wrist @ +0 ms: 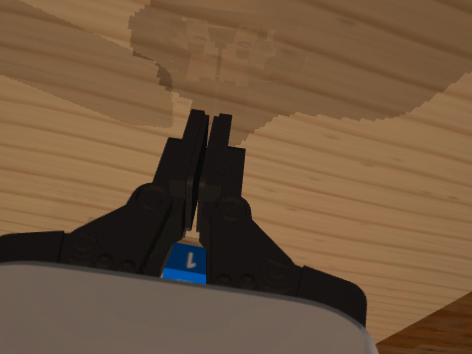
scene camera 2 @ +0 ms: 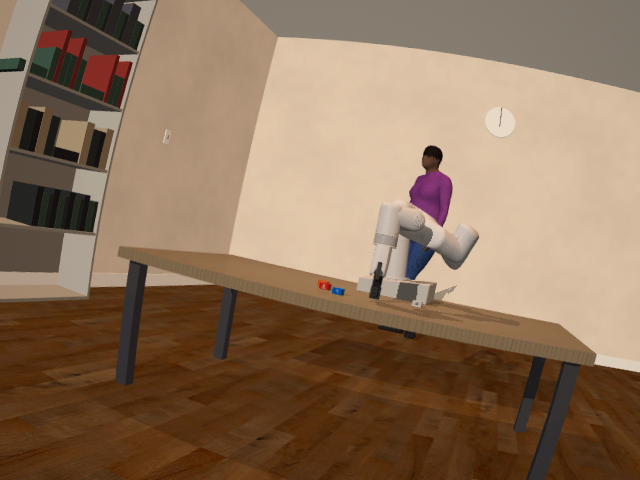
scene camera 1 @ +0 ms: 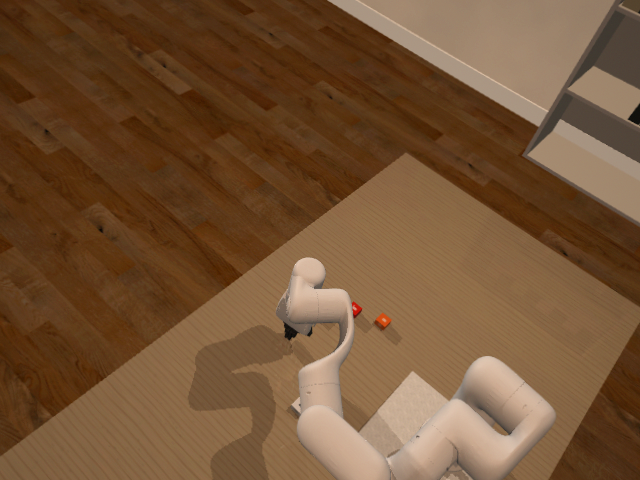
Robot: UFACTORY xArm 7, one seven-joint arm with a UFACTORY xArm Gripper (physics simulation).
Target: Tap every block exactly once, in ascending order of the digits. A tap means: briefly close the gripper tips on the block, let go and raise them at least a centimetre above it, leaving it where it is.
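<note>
A blue block (scene camera 2: pixel 338 291) (wrist: pixel 187 260) with the digit 1 lies on the table; in the wrist view it shows at the bottom, between the finger linkages and apart from the tips. A red block (scene camera 1: pixel 355 309) (scene camera 2: pixel 324 285) lies near an orange block (scene camera 1: pixel 383 320); their digits are too small to read. A white block (scene camera 1: pixel 296 407) (scene camera 2: pixel 417 303) lies near the arm's base, partly hidden by the arm in scene camera 1. My gripper (scene camera 1: pixel 287 338) (scene camera 2: pixel 374 298) (wrist: pixel 210 139) is shut and empty, low above the table, between the blue and white blocks in scene camera 2.
The wooden table (scene camera 1: pixel 423 206) (scene camera 2: pixel 180 263) bears the arm's pale base plate (scene camera 1: pixel 408 400). The arm's shadow falls across the table beside the gripper. A bookshelf stands beyond the table, and a person stands behind the arm in scene camera 2.
</note>
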